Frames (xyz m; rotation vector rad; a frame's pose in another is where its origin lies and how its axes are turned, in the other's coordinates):
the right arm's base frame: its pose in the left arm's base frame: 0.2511 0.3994 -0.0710 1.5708 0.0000 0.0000
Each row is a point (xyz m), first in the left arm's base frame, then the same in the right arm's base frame.
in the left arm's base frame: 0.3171 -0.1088 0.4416
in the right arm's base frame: 0.0660 0.5126 0.5082
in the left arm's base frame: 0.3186 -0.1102 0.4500
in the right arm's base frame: 0.0675 0.5210 0.5096
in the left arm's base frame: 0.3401 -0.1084 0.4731
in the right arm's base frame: 0.0890 0.5441 0.5078
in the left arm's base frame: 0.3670 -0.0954 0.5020
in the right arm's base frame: 0.1159 0.5730 0.4948
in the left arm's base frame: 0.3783 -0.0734 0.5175
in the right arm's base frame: 0.1272 0.5885 0.4728
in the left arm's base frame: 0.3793 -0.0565 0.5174
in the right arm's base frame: 0.1282 0.5884 0.4559
